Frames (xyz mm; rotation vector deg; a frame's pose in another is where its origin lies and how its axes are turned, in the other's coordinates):
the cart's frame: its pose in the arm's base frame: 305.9 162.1 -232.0 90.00 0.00 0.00
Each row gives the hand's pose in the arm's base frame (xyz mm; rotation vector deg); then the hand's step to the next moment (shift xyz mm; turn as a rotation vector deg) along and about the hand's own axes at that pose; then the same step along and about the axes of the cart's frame.
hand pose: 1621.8 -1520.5 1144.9 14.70 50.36 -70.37
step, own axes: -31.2 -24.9 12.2 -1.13 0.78 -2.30
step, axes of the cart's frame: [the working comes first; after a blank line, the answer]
step, axes of the arm's base frame: -18.9 5.8 36.8 -0.40 2.48 -0.93

-18.9 36.8 -5.8 -0.40 -0.93 -2.48
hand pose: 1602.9 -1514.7 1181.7 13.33 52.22 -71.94
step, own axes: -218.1 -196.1 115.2 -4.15 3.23 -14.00
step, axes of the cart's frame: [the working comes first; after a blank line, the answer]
step, axes of the arm's base frame: -125.7 18.8 288.3 -3.71 12.63 -7.09

-125.7 288.3 -18.8 -3.71 -7.09 -12.63
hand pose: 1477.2 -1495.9 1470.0 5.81 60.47 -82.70
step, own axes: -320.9 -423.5 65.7 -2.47 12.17 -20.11
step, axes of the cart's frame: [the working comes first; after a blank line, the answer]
step, axes of the arm's base frame: -247.3 111.0 461.7 0.15 17.08 -16.33

-247.3 461.7 -111.0 0.15 -16.33 -17.08
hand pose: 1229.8 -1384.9 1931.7 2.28 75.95 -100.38
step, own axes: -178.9 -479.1 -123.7 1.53 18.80 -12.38
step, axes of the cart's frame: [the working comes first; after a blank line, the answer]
step, axes of the arm's base frame: -270.6 213.0 397.8 5.81 8.50 -20.08

-270.6 397.8 -213.0 5.81 -20.08 -8.50
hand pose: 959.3 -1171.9 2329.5 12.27 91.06 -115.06
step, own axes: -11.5 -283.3 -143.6 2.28 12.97 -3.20
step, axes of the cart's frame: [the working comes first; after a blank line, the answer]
step, axes of the arm's base frame: -168.0 176.8 203.8 4.14 0.47 -12.90

-168.0 203.8 -176.8 4.14 -12.90 -0.47
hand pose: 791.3 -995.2 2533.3 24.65 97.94 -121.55
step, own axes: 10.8 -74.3 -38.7 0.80 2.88 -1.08
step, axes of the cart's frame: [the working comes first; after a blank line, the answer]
step, axes of the arm's base frame: -44.8 50.6 50.7 0.66 0.44 -3.08

-44.8 50.7 -50.6 0.66 -3.08 -0.44
